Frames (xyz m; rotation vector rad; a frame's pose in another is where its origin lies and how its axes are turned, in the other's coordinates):
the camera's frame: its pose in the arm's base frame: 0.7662 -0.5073 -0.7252 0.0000 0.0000 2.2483
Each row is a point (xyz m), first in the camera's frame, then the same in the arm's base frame.
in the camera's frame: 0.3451 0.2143 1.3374
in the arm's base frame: 0.3829 -0.3728 0.6122
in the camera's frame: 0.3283 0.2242 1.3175
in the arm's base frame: 0.3857 -0.3920 0.5923
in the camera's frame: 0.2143 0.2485 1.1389
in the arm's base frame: 0.4382 -0.4961 0.4137
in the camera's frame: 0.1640 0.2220 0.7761
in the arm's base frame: 0.4904 -0.5187 0.0509
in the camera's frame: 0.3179 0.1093 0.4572
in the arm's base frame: 0.4818 -0.3281 -0.2680
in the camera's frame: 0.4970 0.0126 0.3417
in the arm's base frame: 0.4448 -0.1280 -0.3835
